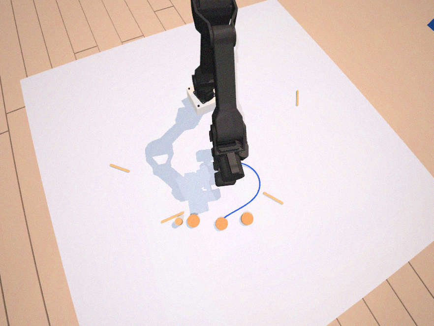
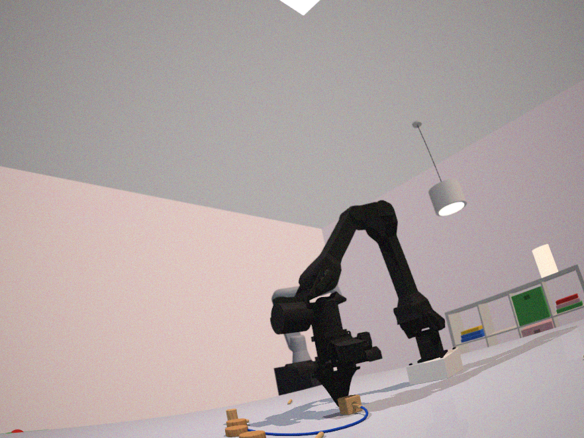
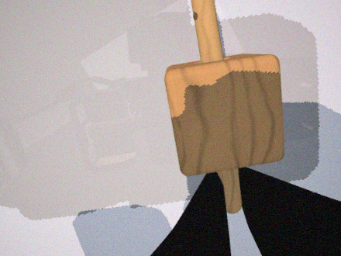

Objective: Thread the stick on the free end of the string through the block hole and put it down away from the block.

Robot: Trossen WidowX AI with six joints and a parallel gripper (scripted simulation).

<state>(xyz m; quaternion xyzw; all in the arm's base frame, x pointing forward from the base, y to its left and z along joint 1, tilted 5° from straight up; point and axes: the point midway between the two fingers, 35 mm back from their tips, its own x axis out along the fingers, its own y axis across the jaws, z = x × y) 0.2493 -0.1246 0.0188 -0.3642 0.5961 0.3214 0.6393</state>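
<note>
Now: gripper tip 2 cm to the right of the wooden block and 2 cm short of it. Round my gripper tip: round wooden button 16 cm ahead, 12 cm to the right, 1 cm below; then thin stick 4 cm to the left, 2 cm ahead.
</note>
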